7 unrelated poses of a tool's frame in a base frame.
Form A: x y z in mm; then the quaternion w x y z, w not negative.
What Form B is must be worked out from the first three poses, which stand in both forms.
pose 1, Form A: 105.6 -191.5 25.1 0.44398 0.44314 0.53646 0.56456
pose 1, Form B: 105.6 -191.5 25.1 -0.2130 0.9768 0.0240 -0.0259 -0.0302 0.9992
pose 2, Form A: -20.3 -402.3 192.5 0.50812 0.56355 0.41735 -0.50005
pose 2, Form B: -20.3 -402.3 192.5 0.1515 -0.0378 -0.9877 0.9786 -0.1353 0.1553
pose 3, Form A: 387.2 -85.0 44.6 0.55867 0.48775 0.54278 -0.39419
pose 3, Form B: 387.2 -85.0 44.6 0.1000 0.0890 -0.9910 0.9699 0.2134 0.1171
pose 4, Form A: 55.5 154.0 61.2 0.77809 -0.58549 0.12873 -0.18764
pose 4, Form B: 55.5 154.0 61.2 0.8964 -0.4427 0.0194 0.1413 0.2440 -0.9594
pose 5, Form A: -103.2 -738.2 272.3 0.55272 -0.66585 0.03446 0.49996
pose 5, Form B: -103.2 -738.2 272.3 0.4977 0.5068 -0.7039 -0.5986 -0.3866 -0.7016
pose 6, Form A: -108.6 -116.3 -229.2 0.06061 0.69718 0.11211 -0.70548
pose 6, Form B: -108.6 -116.3 -229.2 -0.0205 0.0708 -0.9973 0.2418 -0.9675 -0.0737
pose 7, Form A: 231.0 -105.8 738.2 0.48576 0.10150 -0.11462 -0.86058
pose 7, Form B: 231.0 -105.8 738.2 -0.5075 -0.8593 -0.0633 0.8128 -0.5018 0.2959
